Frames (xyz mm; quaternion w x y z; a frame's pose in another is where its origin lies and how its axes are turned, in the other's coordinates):
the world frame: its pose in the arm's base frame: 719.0 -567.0 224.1 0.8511 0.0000 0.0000 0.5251
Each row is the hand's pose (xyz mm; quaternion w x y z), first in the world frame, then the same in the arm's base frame.
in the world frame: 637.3 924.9 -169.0 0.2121 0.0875 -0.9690 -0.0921
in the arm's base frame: 178.3 417.5 55.1 0.2289 0.5832 -0.7787 0.0330
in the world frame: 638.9 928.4 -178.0 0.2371 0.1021 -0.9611 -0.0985
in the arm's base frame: 175.9 420.5 46.1 0.2535 0.5915 -0.7643 0.0407
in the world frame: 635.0 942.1 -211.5 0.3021 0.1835 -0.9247 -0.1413
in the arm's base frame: 161.9 423.1 12.6 0.3313 0.6417 -0.6906 0.0384
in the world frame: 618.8 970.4 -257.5 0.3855 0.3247 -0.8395 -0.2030
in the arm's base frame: 129.3 421.4 -33.4 0.4347 0.7171 -0.5440 0.0297
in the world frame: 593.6 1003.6 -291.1 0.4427 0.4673 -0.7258 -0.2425
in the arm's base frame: 88.3 413.7 -67.0 0.5041 0.7788 -0.3723 0.0261
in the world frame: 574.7 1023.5 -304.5 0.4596 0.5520 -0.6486 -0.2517
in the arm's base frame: 62.1 405.8 -80.4 0.5233 0.8104 -0.2622 0.0271
